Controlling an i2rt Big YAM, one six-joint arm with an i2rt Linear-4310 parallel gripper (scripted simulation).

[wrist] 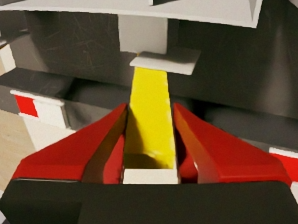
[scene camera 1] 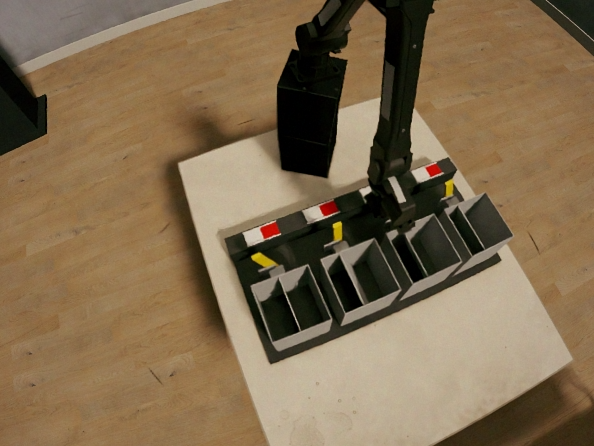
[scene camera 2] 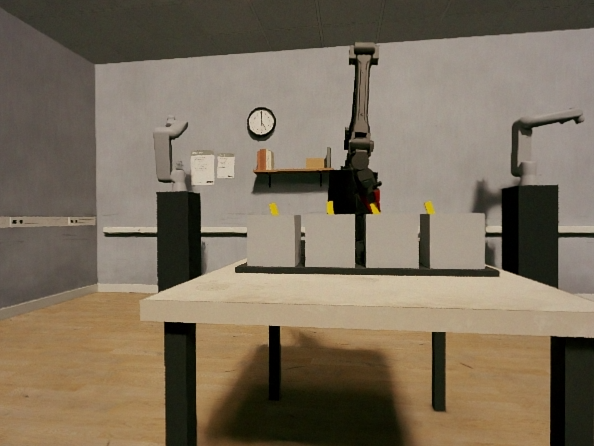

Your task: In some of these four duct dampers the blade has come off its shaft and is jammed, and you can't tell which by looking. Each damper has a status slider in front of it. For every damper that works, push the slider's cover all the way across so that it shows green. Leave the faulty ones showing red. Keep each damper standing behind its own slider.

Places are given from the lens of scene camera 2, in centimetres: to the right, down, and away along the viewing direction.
damper (scene camera 2: 447, 241): 44, 5, 104
damper (scene camera 2: 274, 240): -7, 6, 112
damper (scene camera 2: 329, 238): 10, 5, 109
damper (scene camera 2: 390, 240): 28, 5, 106
